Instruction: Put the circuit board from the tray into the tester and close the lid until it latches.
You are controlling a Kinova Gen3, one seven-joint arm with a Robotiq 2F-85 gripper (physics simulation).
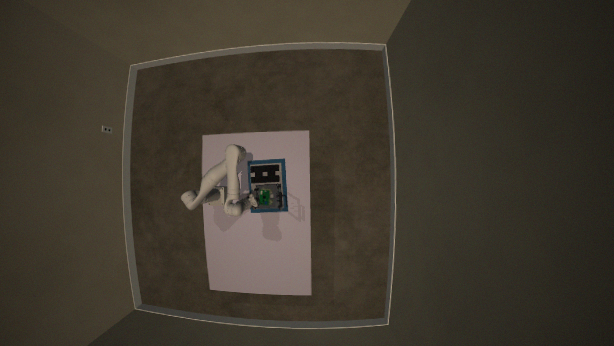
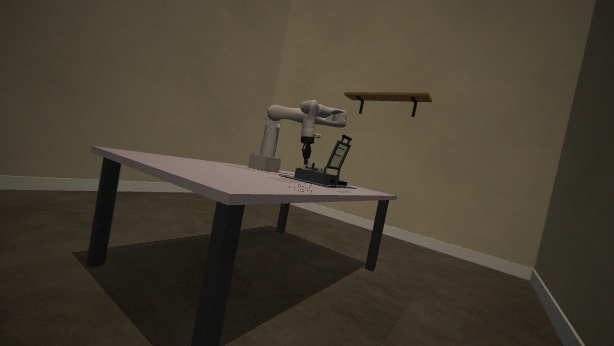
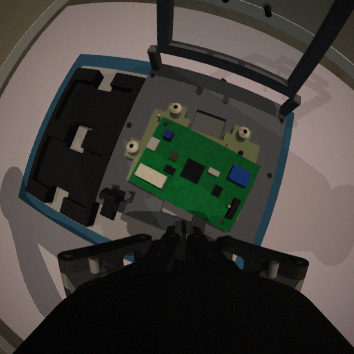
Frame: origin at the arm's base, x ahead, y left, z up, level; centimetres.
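Where they show: gripper, fingertip midpoint: (image 1: 256,198) (image 2: 305,165) (image 3: 182,230); arm's base at its link origin: (image 1: 215,194) (image 2: 267,156).
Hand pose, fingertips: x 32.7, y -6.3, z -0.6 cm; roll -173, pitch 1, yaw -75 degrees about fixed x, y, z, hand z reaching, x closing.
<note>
Each offset is from my fingertips to the top centre of the thing. "spot": to the spot under its first point. Level surfaces: height alone.
The green circuit board {dz -0.1, dx +5.4, dy +0.3 cm} (image 3: 195,172) (image 1: 265,197) lies flat on the khaki plate of the tester {spot: dz -2.3, dx +10.0, dy -7.5 cm} (image 3: 272,155) (image 2: 311,175), among white posts; I cannot tell whether it is fully seated. The tester's dark framed lid (image 3: 230,67) (image 2: 344,157) stands open, tilted up on its hinge at the far side. The black tray {spot: dz -6.5, dx +9.2, dy +21.9 cm} (image 3: 65,115) (image 1: 257,174) beside the tester holds no board. My gripper (image 3: 182,230) (image 2: 306,164) is shut and empty, low over the tester's near edge, close to the board's near side. The bed under the fingers is partly hidden by them and in shadow.
A small black block {spot: dz +0.9, dx +0.6, dy +6.8 cm} (image 3: 111,201) stands at the tester's near left corner. The tray and tester stand on a blue-edged base (image 3: 280,180) (image 1: 286,172) on the pale table {dz -8.3 cm} (image 1: 260,265) (image 2: 200,175). A wooden shelf (image 2: 387,97) hangs on the wall behind.
</note>
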